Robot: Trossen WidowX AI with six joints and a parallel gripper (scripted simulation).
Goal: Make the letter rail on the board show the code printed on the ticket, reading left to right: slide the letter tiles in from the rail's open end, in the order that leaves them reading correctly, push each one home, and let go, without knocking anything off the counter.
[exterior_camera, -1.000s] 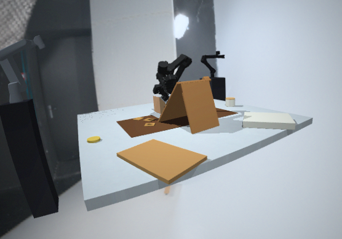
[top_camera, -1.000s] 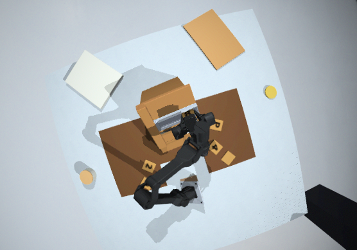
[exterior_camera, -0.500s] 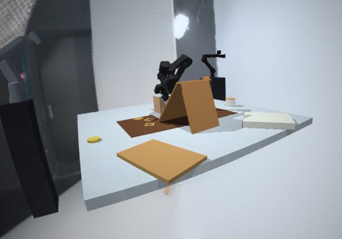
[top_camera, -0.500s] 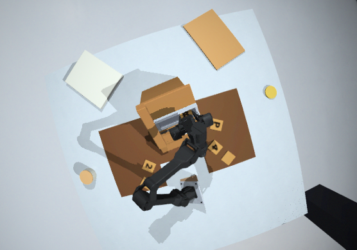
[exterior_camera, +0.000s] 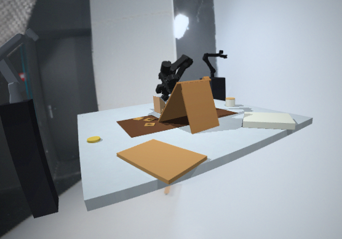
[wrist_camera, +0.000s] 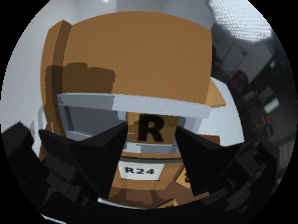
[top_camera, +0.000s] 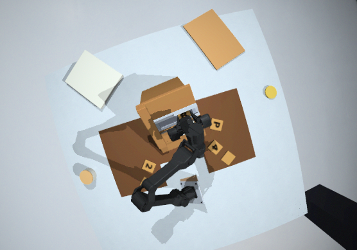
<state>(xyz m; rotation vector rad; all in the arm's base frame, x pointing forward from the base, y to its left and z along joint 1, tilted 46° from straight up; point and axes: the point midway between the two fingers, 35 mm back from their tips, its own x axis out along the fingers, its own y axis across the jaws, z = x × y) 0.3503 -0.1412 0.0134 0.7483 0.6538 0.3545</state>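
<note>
My gripper tip is 70 mm past the white ticket and 80 mm above it. Also, from my gripper tip: brown mat (180 mm behind, 80 mm to the left, 160 mm below); orange slab (330 mm ahead, 290 mm to the right, 160 mm below); cream slab (340 mm ahead, 400 mm to the left, 140 mm below).
</note>
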